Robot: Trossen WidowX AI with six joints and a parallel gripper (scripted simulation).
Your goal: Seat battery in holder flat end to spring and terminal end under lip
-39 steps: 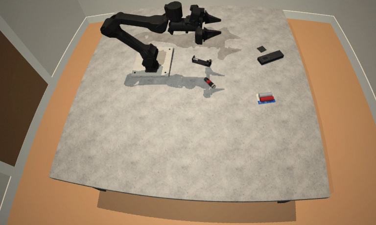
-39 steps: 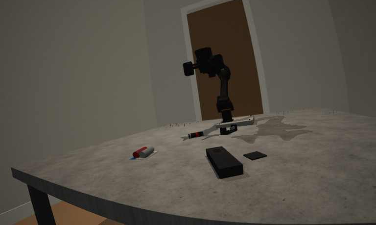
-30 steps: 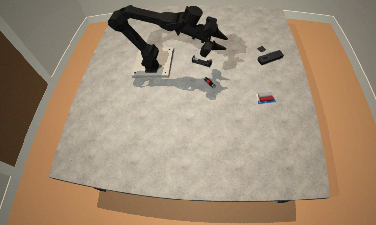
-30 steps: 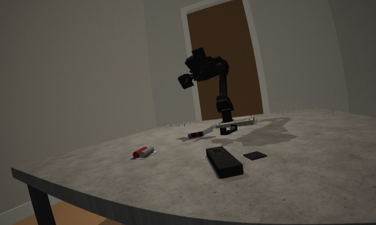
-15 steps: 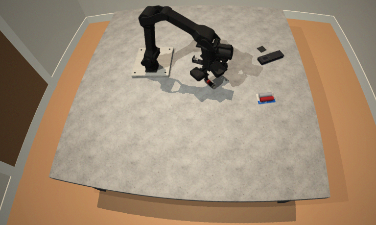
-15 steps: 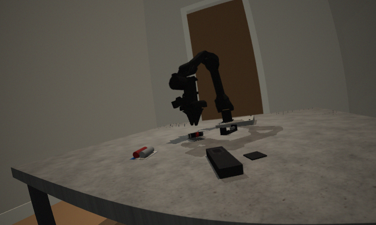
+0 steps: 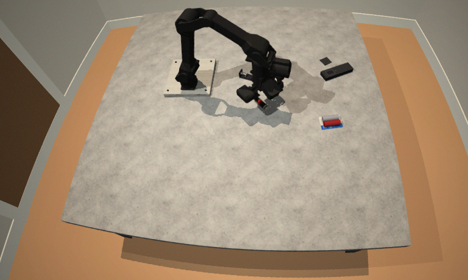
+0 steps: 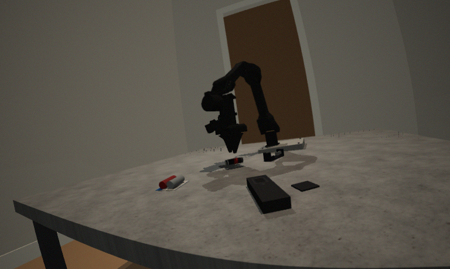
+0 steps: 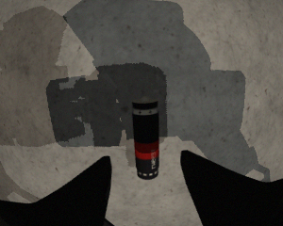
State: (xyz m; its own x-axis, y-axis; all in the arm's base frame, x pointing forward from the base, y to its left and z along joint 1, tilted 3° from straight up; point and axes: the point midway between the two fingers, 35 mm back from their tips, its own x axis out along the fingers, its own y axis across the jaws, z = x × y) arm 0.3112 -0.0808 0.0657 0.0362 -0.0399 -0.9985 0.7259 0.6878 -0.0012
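The battery lies 3 cm below my gripper tip. Round my gripper tip: white card (28 cm ahead, 7 cm to the right, 3 cm below); then black square (29 cm ahead, 28 cm to the left, 4 cm below).
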